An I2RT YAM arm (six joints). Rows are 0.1 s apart.
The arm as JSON. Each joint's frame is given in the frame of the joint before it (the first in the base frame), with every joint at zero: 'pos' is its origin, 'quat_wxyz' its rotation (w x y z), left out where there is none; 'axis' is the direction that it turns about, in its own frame. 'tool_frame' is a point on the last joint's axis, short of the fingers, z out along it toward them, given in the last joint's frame.
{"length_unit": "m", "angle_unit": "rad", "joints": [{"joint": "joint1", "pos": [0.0, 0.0, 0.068], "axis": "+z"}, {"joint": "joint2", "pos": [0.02, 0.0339, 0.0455], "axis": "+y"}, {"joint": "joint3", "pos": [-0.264, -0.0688, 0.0], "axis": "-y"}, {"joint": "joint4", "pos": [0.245, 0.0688, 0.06], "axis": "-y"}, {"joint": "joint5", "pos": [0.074, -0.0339, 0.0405], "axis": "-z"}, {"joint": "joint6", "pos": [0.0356, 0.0, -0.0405], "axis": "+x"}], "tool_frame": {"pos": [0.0, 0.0, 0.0], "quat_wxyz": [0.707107, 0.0, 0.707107, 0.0]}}
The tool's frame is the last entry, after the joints.
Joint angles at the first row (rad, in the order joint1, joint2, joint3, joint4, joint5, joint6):
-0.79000 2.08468 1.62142 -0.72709 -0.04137 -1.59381
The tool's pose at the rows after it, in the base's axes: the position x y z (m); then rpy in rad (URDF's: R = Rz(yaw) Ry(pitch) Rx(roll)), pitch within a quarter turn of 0, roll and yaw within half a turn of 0:
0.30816 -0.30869 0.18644 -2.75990 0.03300 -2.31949
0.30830 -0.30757 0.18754 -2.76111 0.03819 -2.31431
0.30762 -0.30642 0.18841 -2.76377 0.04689 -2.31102
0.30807 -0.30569 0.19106 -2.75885 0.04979 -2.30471
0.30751 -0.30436 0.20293 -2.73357 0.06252 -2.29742
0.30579 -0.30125 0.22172 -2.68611 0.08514 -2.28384
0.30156 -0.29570 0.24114 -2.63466 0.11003 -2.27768
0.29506 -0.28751 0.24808 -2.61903 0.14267 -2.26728
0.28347 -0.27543 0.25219 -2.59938 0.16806 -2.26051
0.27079 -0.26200 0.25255 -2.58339 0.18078 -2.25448
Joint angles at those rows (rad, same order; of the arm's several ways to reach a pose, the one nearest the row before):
-0.79001 2.08315 1.62142 -0.72865 -0.04600 -1.59688
-0.78847 2.08009 1.62143 -0.73323 -0.05213 -1.59840
-0.78847 2.07549 1.61839 -0.73786 -0.06135 -1.59841
-0.78693 2.07089 1.62139 -0.74089 -0.06594 -1.60146
-0.78693 2.04792 1.63058 -0.74856 -0.08125 -1.60148
-0.78693 2.00667 1.63677 -0.75015 -0.10885 -1.59996
-0.78693 1.95304 1.62761 -0.74399 -0.13492 -1.58771
-0.78694 1.90541 1.58643 -0.73638 -0.16859 -1.57851
-0.78844 1.83328 1.50377 -0.70724 -0.19467 -1.56930
-0.78847 1.75811 1.40864 -0.67198 -0.20858 -1.56467

